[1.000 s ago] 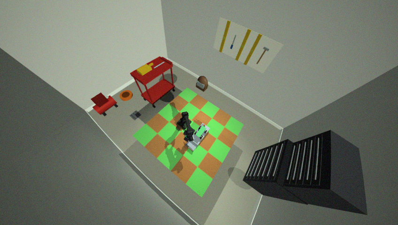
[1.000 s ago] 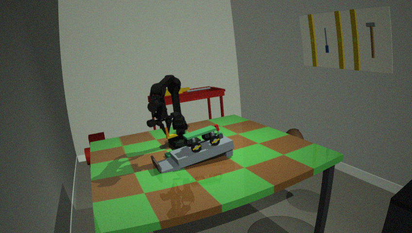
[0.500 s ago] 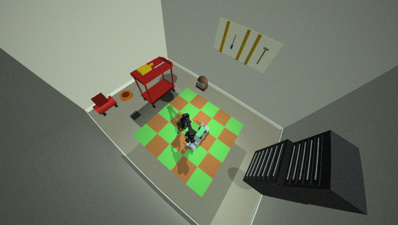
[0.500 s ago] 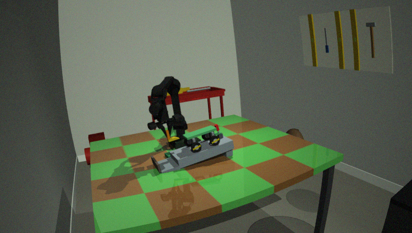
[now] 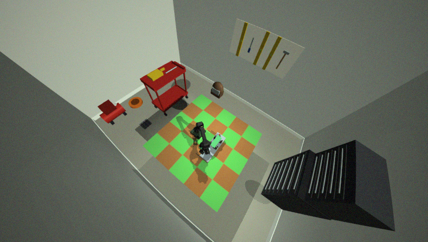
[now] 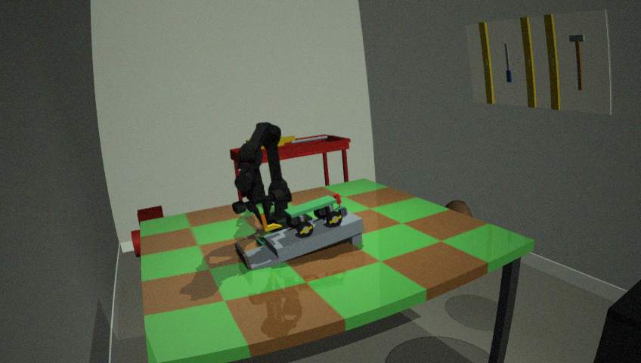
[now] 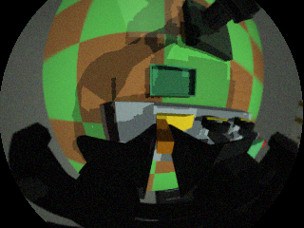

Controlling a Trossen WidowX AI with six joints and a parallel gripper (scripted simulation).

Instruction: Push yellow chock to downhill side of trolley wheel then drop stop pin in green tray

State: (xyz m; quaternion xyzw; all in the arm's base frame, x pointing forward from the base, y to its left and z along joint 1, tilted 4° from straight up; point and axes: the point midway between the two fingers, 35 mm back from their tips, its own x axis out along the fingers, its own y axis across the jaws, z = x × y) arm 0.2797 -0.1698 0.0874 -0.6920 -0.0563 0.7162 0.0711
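My gripper tip is 280 mm to the right of the red-headed stop pin, 40 mm short of it and 30 mm below it. Also, from my gripper tip: green tray: 110 mm below, 70 mm behind, 50 mm to the left; yellow chock: 20 mm to the left; trolley: 160 mm to the left, 60 mm ahead, 10 mm above.
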